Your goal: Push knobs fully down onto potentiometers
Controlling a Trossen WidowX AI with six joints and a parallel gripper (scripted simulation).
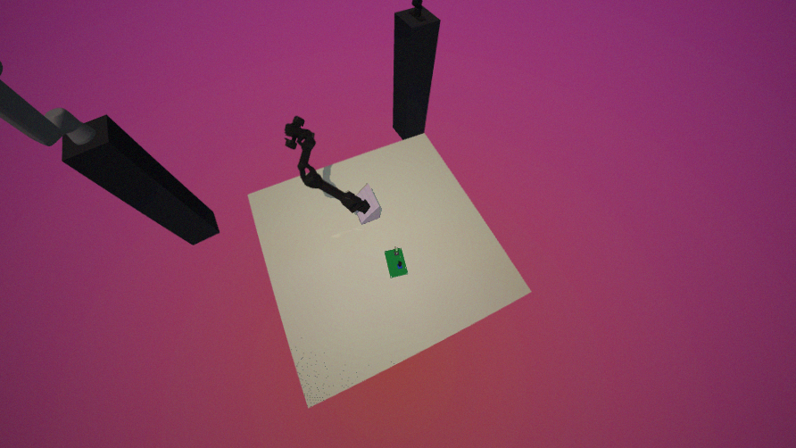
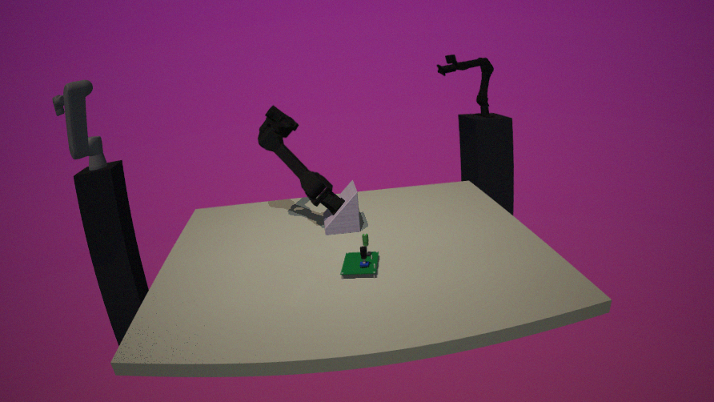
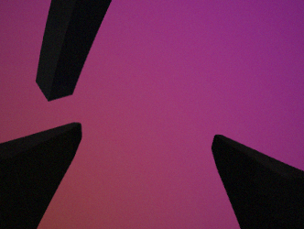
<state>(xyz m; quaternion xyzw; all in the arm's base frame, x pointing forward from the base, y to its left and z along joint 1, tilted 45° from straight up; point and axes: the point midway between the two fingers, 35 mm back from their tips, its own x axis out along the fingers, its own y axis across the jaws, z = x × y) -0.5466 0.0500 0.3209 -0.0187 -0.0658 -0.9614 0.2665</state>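
The green knob is 93 cm ahead of my gripper tip, 23 cm to the left of it and 20 cm below it.
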